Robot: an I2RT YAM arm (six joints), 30 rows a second.
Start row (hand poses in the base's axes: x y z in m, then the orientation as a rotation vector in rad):
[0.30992, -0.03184, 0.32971, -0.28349, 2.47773, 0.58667]
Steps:
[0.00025, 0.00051, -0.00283, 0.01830, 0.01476, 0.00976]
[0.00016, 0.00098, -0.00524, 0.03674, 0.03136, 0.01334]
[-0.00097, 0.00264, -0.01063, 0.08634, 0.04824, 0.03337]
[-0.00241, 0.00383, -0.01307, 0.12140, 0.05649, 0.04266]
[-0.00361, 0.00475, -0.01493, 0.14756, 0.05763, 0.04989]
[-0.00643, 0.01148, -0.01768, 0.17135, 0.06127, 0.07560]
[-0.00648, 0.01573, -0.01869, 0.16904, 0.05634, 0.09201]
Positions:
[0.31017, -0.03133, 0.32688, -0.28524, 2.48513, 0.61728]
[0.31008, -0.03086, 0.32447, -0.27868, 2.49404, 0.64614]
[0.30895, -0.02920, 0.31908, -0.28040, 2.49015, 0.72029]
[0.30751, -0.02801, 0.31664, -0.27620, 2.48303, 0.76953]
[0.30631, -0.02709, 0.31478, -0.27457, 2.47248, 0.80472]
[0.30349, -0.02036, 0.31203, -0.29667, 2.46422, 0.84563]
[0.30344, -0.01611, 0.31102, -0.31952, 2.45982, 0.84812]

